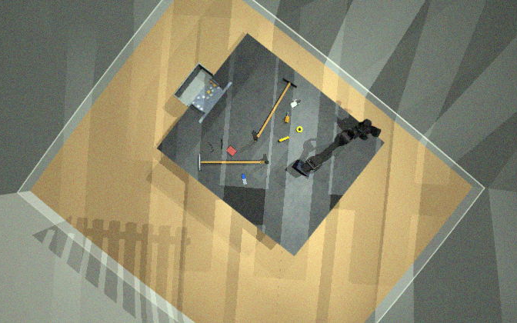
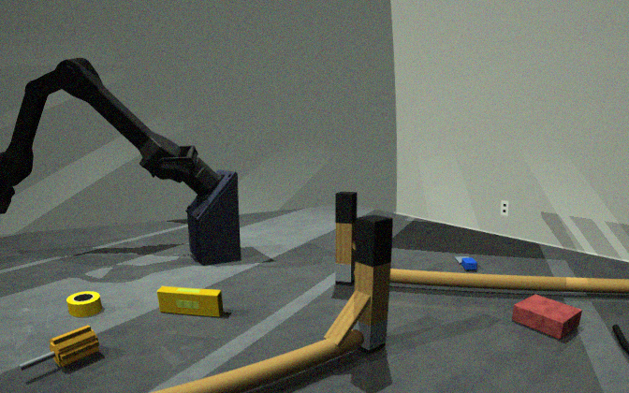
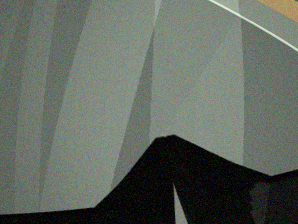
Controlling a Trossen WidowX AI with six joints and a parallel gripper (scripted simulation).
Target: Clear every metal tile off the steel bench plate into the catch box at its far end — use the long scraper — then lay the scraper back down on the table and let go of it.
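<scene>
My gripper tip is now 77 cm short of the scraper, 34 cm to the right of it and 7 cm above it. Also, from my gripper tip: yellow-handled screwdriver 64 cm ahead, 31 cm to the left, 11 cm below; then yellow tape ring 49 cm ahead, 33 cm to the left, 12 cm below; then yellow level 56 cm ahead, 47 cm to the left, 11 cm below.
</scene>
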